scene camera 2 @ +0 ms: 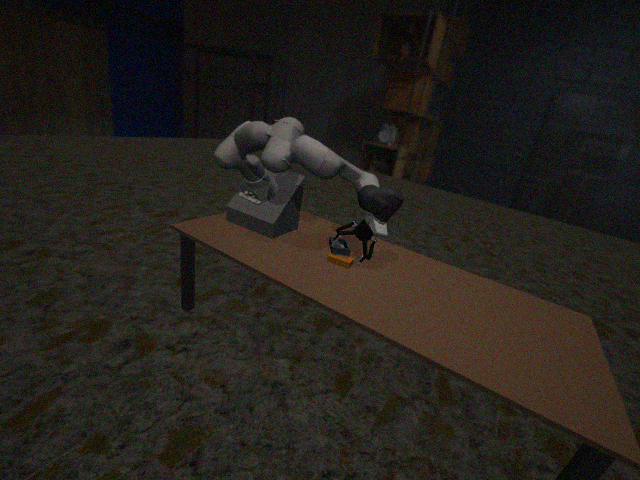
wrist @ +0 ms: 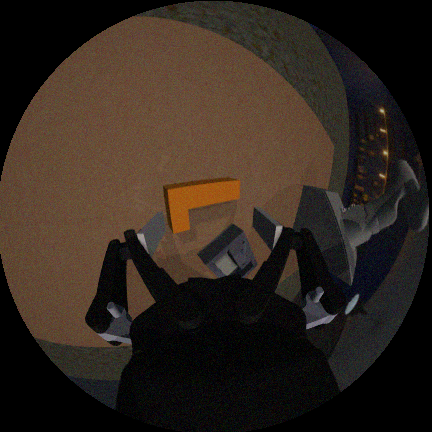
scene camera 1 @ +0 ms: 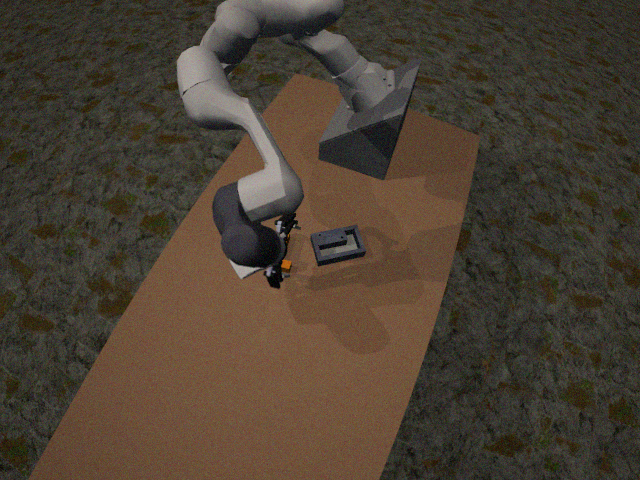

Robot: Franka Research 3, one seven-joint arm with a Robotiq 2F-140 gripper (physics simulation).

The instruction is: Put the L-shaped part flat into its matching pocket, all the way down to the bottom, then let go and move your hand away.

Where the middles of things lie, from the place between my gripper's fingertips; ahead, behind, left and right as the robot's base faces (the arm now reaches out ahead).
My gripper is now 2 cm to the left of the orange L-shaped part (wrist: 178, 197) and 2 cm above it. The rest, counted from my hand: grey pocket block (scene camera 1: 341, 244) 7 cm behind, 12 cm to the left, 2 cm below.
